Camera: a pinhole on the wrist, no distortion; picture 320 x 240 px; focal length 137.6 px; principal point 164.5 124.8 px. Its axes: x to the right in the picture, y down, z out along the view. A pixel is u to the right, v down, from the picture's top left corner.
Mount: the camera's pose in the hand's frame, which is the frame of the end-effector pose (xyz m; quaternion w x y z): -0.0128 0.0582 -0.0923 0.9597 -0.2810 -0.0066 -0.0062
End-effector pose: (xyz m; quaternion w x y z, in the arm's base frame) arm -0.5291 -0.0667 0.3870 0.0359 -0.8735 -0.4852 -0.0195
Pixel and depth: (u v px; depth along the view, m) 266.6 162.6 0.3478
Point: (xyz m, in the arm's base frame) -0.1253 -0.0188 0.2369
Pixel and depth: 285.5 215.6 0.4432
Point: 0.1289 -0.0214 0.2603
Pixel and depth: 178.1 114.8 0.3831
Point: -0.3135 -0.1557 0.1328
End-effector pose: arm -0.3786 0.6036 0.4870 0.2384 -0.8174 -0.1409 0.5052
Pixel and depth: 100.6 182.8 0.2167
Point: -0.4676 0.3456 0.4242
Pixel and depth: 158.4 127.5 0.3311
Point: -0.5580 0.4293 0.3124
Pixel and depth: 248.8 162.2 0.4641
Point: -0.4717 0.4394 -0.0250
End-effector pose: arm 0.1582 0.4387 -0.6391 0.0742 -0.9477 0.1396 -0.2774
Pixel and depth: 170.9 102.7 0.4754
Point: 0.2963 0.2220 -0.9836
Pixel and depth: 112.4 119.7 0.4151
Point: 0.1010 0.2516 -1.0056
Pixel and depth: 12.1 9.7 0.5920
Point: -0.0222 0.7213 -1.5292
